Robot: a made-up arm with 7 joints.
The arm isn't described. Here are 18 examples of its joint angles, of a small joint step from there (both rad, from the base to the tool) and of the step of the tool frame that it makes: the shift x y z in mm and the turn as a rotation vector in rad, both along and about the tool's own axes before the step.
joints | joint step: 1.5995 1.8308 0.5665 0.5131 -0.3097 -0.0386 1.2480 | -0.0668 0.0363 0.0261 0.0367 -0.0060 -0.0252 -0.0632
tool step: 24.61 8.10 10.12 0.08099 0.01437 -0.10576
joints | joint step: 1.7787 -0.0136 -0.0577 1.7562 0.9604 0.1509 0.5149 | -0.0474 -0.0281 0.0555 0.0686 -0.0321 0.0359 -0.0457
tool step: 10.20 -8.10 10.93 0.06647 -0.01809 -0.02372
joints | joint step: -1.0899 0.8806 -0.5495 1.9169 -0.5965 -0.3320 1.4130 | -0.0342 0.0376 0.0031 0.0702 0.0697 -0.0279 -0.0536
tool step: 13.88 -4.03 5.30 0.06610 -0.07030 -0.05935
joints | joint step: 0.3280 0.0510 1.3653 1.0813 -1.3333 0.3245 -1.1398 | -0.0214 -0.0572 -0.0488 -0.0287 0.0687 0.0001 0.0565
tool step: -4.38 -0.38 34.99 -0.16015 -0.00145 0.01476
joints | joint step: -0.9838 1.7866 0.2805 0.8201 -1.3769 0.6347 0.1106 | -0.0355 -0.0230 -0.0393 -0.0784 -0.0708 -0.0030 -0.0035
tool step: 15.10 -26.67 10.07 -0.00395 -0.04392 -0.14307
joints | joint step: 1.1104 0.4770 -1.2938 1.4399 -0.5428 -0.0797 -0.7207 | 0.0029 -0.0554 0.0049 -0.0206 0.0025 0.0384 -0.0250
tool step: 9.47 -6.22 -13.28 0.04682 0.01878 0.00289
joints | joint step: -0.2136 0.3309 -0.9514 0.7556 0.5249 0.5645 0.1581 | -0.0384 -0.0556 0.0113 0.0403 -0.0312 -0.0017 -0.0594
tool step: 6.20 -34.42 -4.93 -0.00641 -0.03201 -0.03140
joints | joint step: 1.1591 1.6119 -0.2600 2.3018 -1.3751 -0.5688 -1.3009 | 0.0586 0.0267 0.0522 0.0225 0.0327 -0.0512 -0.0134
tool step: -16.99 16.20 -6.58 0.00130 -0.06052 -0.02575
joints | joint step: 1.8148 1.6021 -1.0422 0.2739 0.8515 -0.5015 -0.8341 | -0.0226 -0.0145 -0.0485 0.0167 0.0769 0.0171 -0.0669
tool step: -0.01 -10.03 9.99 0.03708 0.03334 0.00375
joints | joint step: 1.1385 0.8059 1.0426 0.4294 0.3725 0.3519 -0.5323 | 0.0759 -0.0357 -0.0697 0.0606 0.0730 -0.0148 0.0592
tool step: 1.73 -30.58 20.89 -0.16661 -0.01175 0.06832
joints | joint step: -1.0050 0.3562 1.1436 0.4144 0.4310 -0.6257 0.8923 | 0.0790 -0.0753 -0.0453 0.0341 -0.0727 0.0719 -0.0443
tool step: -19.61 -44.72 -20.50 -0.05936 0.06403 0.09136
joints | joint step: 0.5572 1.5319 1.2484 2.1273 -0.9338 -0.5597 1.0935 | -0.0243 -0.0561 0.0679 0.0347 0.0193 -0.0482 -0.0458
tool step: 1.82 -8.12 11.71 0.05937 -0.00068 -0.00070
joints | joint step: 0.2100 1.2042 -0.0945 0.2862 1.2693 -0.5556 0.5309 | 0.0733 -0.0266 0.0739 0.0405 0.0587 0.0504 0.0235
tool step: 6.32 -18.15 -16.98 0.02550 -0.09447 0.18241
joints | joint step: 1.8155 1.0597 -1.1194 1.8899 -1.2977 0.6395 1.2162 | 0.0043 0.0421 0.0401 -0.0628 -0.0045 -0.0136 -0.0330
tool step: -23.01 -2.41 -18.83 -0.01455 0.09260 0.01530
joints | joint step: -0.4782 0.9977 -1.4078 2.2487 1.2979 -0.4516 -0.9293 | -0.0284 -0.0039 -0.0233 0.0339 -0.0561 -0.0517 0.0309
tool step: -7.06 -4.49 11.77 -0.07411 -0.01733 0.03376
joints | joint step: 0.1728 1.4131 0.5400 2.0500 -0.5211 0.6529 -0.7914 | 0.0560 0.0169 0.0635 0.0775 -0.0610 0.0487 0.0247
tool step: 6.14 28.21 -23.67 0.15929 0.00293 -0.02618
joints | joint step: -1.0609 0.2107 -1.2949 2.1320 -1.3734 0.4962 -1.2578 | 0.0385 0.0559 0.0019 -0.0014 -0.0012 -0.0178 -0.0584
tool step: -12.63 2.34 5.11 0.03997 -0.07165 0.00681
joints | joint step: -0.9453 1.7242 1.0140 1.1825 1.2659 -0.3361 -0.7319 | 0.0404 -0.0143 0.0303 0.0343 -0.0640 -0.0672 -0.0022
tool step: 17.47 0.16 -2.42 -0.00773 -0.12345 0.06387
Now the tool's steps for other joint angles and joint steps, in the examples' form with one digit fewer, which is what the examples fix.
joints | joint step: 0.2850 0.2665 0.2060 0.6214 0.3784 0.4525 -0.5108 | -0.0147 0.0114 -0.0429 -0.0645 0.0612 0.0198 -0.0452
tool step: -20.3 4.0 -10.3 0.0539 0.0928 -0.0309
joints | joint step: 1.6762 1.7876 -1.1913 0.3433 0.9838 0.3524 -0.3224 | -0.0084 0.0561 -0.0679 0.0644 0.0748 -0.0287 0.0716
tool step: -3.6 9.9 0.6 -0.0844 -0.0291 -0.0001
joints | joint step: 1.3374 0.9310 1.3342 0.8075 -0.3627 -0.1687 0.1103 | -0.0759 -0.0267 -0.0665 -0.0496 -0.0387 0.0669 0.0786
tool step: -24.7 -17.3 10.8 -0.1896 0.1443 -0.1213
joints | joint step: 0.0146 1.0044 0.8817 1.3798 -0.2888 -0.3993 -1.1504 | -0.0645 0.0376 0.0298 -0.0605 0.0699 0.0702 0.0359
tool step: -14.9 6.0 -2.7 -0.0549 0.0717 -0.0958
